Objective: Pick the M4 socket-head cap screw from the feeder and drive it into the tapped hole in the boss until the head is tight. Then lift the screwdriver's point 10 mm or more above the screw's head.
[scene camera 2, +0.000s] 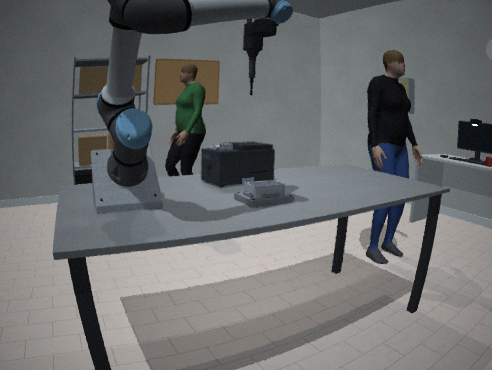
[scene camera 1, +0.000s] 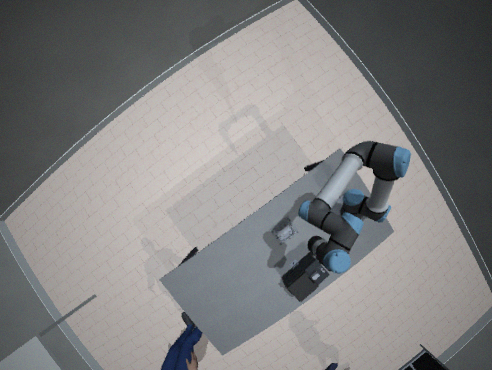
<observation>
A dark feeder box (scene camera 2: pixel 228 170): 1.46 m from the lens.
</observation>
